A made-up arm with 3 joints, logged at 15 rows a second.
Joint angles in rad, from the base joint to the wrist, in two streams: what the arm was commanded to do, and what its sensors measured. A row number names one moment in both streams.
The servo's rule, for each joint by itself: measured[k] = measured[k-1] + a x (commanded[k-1-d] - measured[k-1]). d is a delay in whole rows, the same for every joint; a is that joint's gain. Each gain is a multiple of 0.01, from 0.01 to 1. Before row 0 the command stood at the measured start. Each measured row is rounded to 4 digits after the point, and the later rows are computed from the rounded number. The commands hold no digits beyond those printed.
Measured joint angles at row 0:
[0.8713, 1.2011, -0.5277]
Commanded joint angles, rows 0 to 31:
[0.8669, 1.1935, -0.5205]
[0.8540, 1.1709, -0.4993]
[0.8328, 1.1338, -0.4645]
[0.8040, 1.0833, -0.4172]
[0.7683, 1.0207, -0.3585]
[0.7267, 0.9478, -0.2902]
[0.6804, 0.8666, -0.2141]
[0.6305, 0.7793, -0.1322]
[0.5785, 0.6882, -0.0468]
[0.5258, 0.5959, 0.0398]
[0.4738, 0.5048, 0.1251]
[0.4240, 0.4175, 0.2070]
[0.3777, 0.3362, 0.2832]
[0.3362, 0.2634, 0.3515]
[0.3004, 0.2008, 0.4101]
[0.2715, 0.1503, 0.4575]
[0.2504, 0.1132, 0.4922]
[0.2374, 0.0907, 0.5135]
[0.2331, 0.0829, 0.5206]
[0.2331, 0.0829, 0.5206]
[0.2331, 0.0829, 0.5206]
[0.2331, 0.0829, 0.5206]
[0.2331, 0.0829, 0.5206]
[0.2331, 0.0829, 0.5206]
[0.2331, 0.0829, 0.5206]
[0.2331, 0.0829, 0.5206]
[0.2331, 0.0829, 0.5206]
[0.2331, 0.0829, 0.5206]
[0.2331, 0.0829, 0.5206]
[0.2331, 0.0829, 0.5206]
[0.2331, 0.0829, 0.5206]
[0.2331, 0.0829, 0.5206]
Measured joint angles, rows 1 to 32:
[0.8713, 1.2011, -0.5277]
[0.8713, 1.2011, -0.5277]
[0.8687, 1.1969, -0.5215]
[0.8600, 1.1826, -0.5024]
[0.8440, 1.1558, -0.4698]
[0.8204, 1.1159, -0.4246]
[0.7897, 1.0635, -0.3678]
[0.7525, 0.9999, -0.3011]
[0.7100, 0.9266, -0.2263]
[0.6631, 0.8456, -0.1454]
[0.6132, 0.7590, -0.0606]
[0.5616, 0.6693, 0.0257]
[0.5098, 0.5788, 0.1112]
[0.4592, 0.4901, 0.1936]
[0.4111, 0.4055, 0.2707]
[0.3669, 0.3273, 0.3402]
[0.3277, 0.2577, 0.4003]
[0.2945, 0.1986, 0.4495]
[0.2685, 0.1516, 0.4862]
[0.2502, 0.1181, 0.5097]
[0.2401, 0.0987, 0.5191]
[0.2360, 0.0900, 0.5204]
[0.2343, 0.0861, 0.5206]
[0.2336, 0.0843, 0.5206]
[0.2333, 0.0835, 0.5206]
[0.2332, 0.0832, 0.5206]
[0.2331, 0.0830, 0.5206]
[0.2331, 0.0829, 0.5206]
[0.2331, 0.0829, 0.5206]
[0.2331, 0.0829, 0.5206]
[0.2331, 0.0829, 0.5206]
[0.2331, 0.0829, 0.5206]
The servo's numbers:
d 2
a 0.59 0.55 0.86

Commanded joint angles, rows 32 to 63:
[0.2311, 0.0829, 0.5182]
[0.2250, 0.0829, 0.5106]
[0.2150, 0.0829, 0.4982]
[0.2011, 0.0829, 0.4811]
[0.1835, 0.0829, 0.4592]
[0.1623, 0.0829, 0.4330]
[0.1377, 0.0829, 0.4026]
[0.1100, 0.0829, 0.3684]
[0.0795, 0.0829, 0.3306]
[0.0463, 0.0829, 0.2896]
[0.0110, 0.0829, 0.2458]
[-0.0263, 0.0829, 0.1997]
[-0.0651, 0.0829, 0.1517]
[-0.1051, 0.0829, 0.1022]
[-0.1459, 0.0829, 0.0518]
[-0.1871, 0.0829, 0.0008]
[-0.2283, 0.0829, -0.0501]
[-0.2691, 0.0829, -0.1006]
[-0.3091, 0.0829, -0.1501]
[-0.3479, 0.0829, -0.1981]
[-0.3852, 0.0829, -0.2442]
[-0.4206, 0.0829, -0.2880]
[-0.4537, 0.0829, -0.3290]
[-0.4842, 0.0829, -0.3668]
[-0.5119, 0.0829, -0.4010]
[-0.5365, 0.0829, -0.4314]
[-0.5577, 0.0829, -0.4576]
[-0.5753, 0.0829, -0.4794]
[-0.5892, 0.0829, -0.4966]
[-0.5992, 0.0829, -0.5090]
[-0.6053, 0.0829, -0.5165]
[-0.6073, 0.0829, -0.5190]
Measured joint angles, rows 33 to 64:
[0.2331, 0.0829, 0.5206]
[0.2331, 0.0829, 0.5206]
[0.2319, 0.0829, 0.5185]
[0.2278, 0.0829, 0.5117]
[0.2202, 0.0829, 0.5001]
[0.2089, 0.0829, 0.4838]
[0.1939, 0.0829, 0.4626]
[0.1753, 0.0829, 0.4371]
[0.1531, 0.0829, 0.4074]
[0.1277, 0.0829, 0.3739]
[0.0993, 0.0829, 0.3367]
[0.0680, 0.0829, 0.2962]
[0.0344, 0.0829, 0.2529]
[-0.0014, 0.0829, 0.2071]
[-0.0390, 0.0829, 0.1595]
[-0.0780, 0.0829, 0.1102]
[-0.1181, 0.0829, 0.0600]
[-0.1588, 0.0829, 0.0091]
[-0.1998, 0.0829, -0.0418]
[-0.2407, 0.0829, -0.0924]
[-0.2811, 0.0829, -0.1420]
[-0.3205, 0.0829, -0.1902]
[-0.3587, 0.0829, -0.2366]
[-0.3952, 0.0829, -0.2808]
[-0.4297, 0.0829, -0.3223]
[-0.4619, 0.0829, -0.3606]
[-0.4914, 0.0829, -0.3953]
[-0.5180, 0.0829, -0.4263]
[-0.5414, 0.0829, -0.4532]
[-0.5614, 0.0829, -0.4757]
[-0.5778, 0.0829, -0.4937]
[-0.5904, 0.0829, -0.5069]

